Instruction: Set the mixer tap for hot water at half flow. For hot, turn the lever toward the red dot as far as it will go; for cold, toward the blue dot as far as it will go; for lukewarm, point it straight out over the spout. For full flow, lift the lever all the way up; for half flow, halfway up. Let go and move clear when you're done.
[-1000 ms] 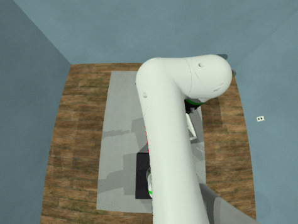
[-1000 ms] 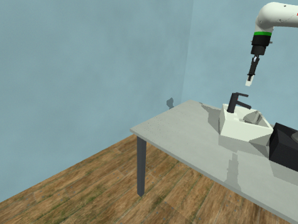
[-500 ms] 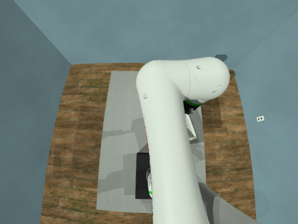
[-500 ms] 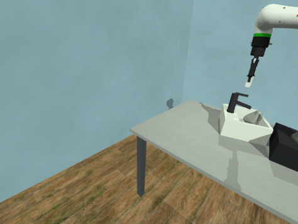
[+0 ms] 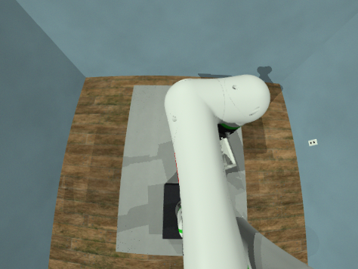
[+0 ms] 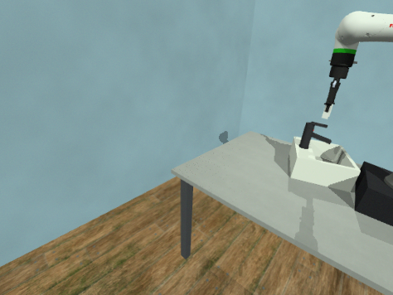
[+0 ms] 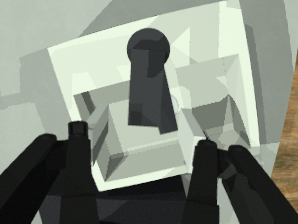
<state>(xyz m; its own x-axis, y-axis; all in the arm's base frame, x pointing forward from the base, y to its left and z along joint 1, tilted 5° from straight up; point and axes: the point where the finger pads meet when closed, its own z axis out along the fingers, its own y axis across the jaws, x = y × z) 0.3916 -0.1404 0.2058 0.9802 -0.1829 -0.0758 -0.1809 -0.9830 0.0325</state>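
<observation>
Now: hand 70 mm above the lever and 20 mm short of it. The rest, counted from my hand: white basin (300 mm below, 60 mm behind, 30 mm to the right).
</observation>
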